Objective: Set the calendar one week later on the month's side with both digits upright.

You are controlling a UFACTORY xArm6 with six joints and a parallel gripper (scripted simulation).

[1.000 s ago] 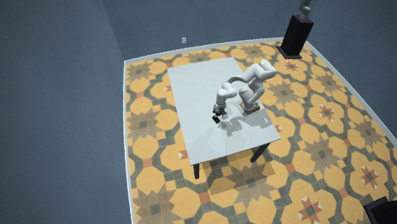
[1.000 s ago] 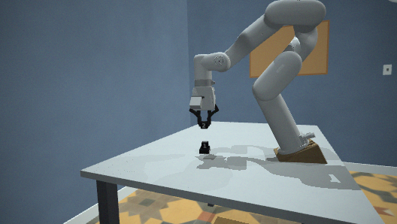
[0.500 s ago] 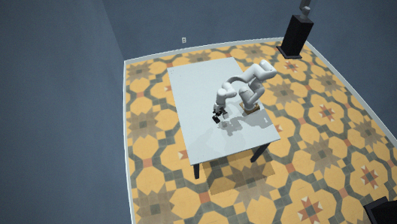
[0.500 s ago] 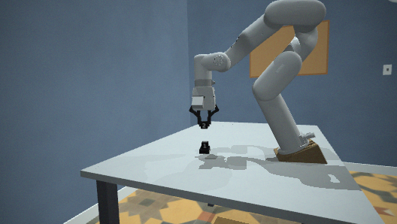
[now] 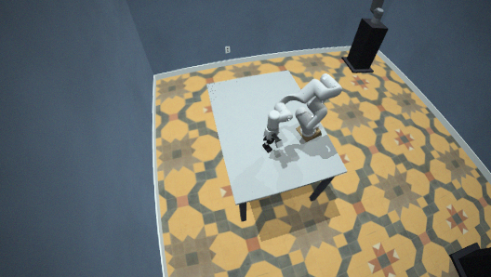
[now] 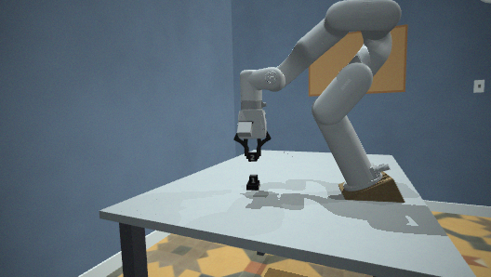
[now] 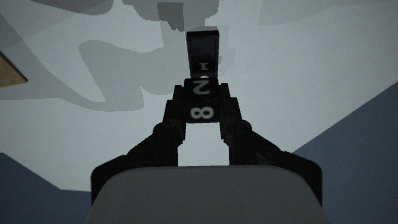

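My hand is 10 mm short of the black calendar tray, 20 mm to the left of it and 120 mm above it.
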